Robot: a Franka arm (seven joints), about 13 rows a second.
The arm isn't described. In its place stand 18 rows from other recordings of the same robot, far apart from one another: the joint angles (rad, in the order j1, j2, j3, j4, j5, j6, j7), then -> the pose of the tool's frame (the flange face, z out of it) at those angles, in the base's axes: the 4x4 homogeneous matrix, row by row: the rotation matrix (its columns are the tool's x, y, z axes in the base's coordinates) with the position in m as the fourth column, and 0 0 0 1 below.
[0.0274 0.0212 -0.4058 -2.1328 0.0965 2.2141 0.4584] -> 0.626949 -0.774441 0.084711 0.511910; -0.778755 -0.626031 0.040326 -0.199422; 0.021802 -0.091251 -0.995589 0.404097; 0 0 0 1
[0.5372 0.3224 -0.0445 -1.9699 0.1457 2.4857 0.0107] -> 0.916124 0.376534 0.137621 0.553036; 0.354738 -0.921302 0.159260 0.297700; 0.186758 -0.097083 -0.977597 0.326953; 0 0 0 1
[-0.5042 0.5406 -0.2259 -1.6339 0.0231 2.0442 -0.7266] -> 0.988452 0.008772 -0.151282 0.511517; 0.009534 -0.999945 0.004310 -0.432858; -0.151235 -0.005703 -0.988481 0.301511; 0 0 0 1
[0.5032 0.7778 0.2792 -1.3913 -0.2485 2.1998 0.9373] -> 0.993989 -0.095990 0.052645 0.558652; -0.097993 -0.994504 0.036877 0.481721; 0.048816 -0.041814 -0.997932 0.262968; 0 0 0 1
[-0.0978 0.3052 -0.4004 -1.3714 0.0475 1.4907 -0.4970] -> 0.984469 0.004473 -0.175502 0.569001; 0.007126 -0.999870 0.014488 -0.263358; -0.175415 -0.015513 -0.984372 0.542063; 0 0 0 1
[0.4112 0.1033 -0.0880 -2.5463 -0.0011 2.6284 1.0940] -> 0.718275 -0.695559 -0.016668 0.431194; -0.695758 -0.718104 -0.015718 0.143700; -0.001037 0.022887 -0.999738 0.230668; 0 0 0 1
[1.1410 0.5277 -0.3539 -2.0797 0.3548 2.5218 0.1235] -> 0.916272 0.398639 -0.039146 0.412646; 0.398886 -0.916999 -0.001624 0.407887; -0.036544 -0.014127 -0.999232 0.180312; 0 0 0 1
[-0.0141 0.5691 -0.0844 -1.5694 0.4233 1.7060 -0.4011] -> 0.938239 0.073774 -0.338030 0.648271; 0.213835 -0.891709 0.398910 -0.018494; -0.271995 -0.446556 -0.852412 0.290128; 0 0 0 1
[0.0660 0.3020 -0.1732 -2.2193 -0.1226 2.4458 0.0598] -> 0.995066 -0.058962 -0.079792 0.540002; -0.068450 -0.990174 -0.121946 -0.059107; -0.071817 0.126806 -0.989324 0.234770; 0 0 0 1
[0.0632 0.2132 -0.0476 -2.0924 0.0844 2.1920 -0.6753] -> 0.799895 0.589569 -0.112144 0.562988; 0.597496 -0.799865 0.056704 0.012196; -0.056269 -0.112363 -0.992073 0.312063; 0 0 0 1
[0.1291 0.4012 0.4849 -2.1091 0.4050 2.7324 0.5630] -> 0.938613 -0.339633 0.060460 0.505653; -0.331574 -0.839824 0.429831 0.328053; -0.095209 -0.423491 -0.900883 0.267261; 0 0 0 1
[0.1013 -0.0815 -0.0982 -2.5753 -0.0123 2.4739 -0.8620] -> 0.640683 0.767538 -0.020253 0.439836; 0.767700 -0.640810 0.000295 0.001889; -0.012752 -0.015737 -0.999795 0.289341; 0 0 0 1
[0.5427 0.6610 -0.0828 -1.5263 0.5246 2.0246 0.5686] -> 0.883098 -0.386290 -0.266305 0.605001; -0.297968 -0.900172 0.317655 0.341414; -0.362428 -0.201170 -0.910042 0.263340; 0 0 0 1
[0.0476 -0.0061 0.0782 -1.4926 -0.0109 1.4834 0.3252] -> 0.980000 -0.198989 -0.001677 0.539773; -0.198995 -0.979931 -0.011637 0.067163; 0.000672 0.011738 -0.999931 0.656761; 0 0 0 1
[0.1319 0.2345 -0.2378 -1.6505 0.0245 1.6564 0.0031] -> 0.968820 -0.109798 -0.222107 0.602972; -0.114180 -0.993436 -0.006946 -0.050811; -0.219887 0.032090 -0.974997 0.460366; 0 0 0 1
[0.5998 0.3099 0.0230 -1.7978 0.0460 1.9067 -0.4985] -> 0.437563 0.878647 -0.191100 0.495679; 0.886007 -0.457555 -0.075067 0.358979; -0.153396 -0.136469 -0.978696 0.360992; 0 0 0 1
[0.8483 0.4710 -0.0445 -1.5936 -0.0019 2.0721 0.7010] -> 0.993892 0.108289 0.021262 0.471202; 0.108507 -0.994051 -0.009373 0.494328; 0.020120 0.011623 -0.999730 0.361725; 0 0 0 1
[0.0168 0.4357 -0.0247 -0.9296 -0.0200 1.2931 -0.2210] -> 0.975205 0.209184 -0.072225 0.647250; 0.207573 -0.977783 -0.029222 -0.003056; -0.076733 0.013506 -0.996960 0.630821; 0 0 0 1
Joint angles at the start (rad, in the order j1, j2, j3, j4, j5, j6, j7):
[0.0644 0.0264 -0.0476 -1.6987 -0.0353 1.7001 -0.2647]
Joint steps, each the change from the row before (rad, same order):
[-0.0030 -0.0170 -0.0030 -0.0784 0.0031 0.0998 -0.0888]
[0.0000 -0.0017 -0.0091 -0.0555 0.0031 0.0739 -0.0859]
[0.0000 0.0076 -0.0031 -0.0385 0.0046 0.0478 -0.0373]
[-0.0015 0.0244 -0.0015 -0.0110 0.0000 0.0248 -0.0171]
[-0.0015 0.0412 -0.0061 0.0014 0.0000 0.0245 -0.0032]
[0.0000 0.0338 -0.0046 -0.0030 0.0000 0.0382 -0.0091]
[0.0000 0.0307 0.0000 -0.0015 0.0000 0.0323 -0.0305]
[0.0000 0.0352 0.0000 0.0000 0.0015 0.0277 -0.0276]
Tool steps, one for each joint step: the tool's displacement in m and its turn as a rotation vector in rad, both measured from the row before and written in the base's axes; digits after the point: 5 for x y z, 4 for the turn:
[-0.00055 -0.00298 -0.01928 0.0054 -0.0352 0.0855]
[0.00093 -0.00467 -0.01917 0.0016 -0.0175 0.0782]
[0.00110 -0.00120 -0.01855 0.0030 -0.0007 0.0341]
[0.00484 -0.00141 -0.01696 -0.0019 0.0110 0.0147]
[0.00864 -0.00393 -0.02091 -0.0028 0.0153 -0.0037]
[0.00762 -0.00231 -0.01779 -0.0026 -0.0012 0.0056]
[0.00639 0.00026 -0.01602 -0.0023 0.0008 0.0315]
[0.00608 0.00033 -0.01862 -0.0010 0.0083 0.0278]

